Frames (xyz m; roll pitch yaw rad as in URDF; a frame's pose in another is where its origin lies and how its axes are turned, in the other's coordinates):
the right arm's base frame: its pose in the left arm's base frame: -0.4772 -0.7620 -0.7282 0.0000 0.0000 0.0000
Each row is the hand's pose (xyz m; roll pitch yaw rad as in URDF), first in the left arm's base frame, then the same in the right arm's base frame.
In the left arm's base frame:
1: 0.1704 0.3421 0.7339 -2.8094 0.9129 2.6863
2: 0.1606 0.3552 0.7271 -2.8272 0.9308 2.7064
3: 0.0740 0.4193 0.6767 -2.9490 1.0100 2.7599
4: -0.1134 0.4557 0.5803 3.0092 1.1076 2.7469
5: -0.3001 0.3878 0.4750 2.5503 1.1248 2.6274
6: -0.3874 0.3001 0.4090 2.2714 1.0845 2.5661
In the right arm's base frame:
1: 0.6476 1.1041 1.4621 -2.8094 0.9129 2.6863
2: 0.6378 1.1172 1.4553 -2.8272 0.9308 2.7064
3: 0.5512 1.1813 1.4049 -2.9490 1.0100 2.7599
4: 0.3638 1.2177 1.3085 3.0092 1.1076 2.7469
5: 0.1771 1.1498 1.2032 2.5503 1.1248 2.6274
6: 0.0898 1.0621 1.1372 2.2714 1.0845 2.5661

